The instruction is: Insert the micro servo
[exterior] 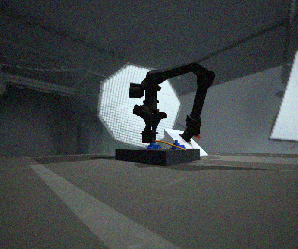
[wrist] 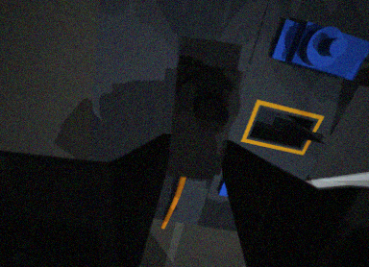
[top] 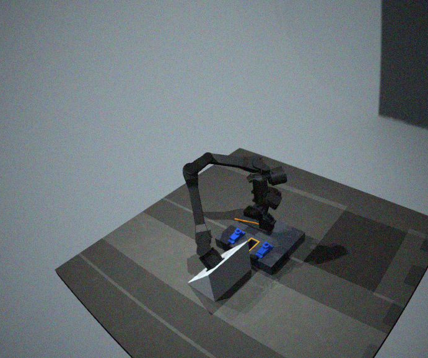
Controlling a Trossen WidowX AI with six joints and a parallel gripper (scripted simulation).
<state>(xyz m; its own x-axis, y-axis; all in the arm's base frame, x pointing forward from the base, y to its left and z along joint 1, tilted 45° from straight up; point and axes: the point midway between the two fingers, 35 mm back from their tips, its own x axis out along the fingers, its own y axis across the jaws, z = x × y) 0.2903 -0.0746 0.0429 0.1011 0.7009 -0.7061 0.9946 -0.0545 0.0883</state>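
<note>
The deck is 10 cm below my gripper tip and 1 cm ahead of it.
</note>
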